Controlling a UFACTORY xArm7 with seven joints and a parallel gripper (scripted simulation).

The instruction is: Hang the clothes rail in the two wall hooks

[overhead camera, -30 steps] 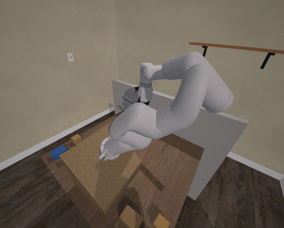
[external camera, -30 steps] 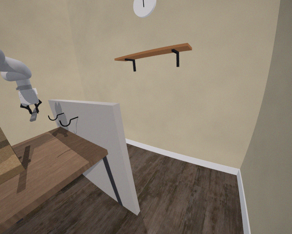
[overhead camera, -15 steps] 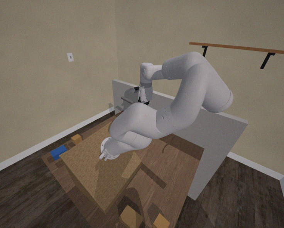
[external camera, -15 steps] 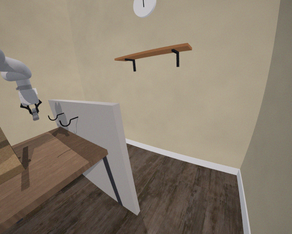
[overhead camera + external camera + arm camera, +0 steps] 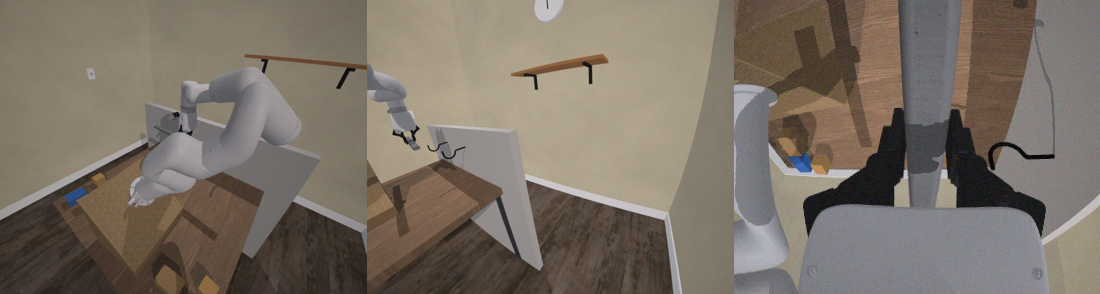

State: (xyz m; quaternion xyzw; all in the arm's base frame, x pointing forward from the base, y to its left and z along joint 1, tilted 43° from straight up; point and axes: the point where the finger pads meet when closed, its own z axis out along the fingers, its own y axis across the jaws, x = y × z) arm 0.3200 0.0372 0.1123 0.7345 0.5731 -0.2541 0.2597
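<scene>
My gripper is now 10 mm above the grey clothes rail. From my hand the other things lie so: white wall panel 530 mm below, 260 mm ahead, 40 mm to the right.
</scene>
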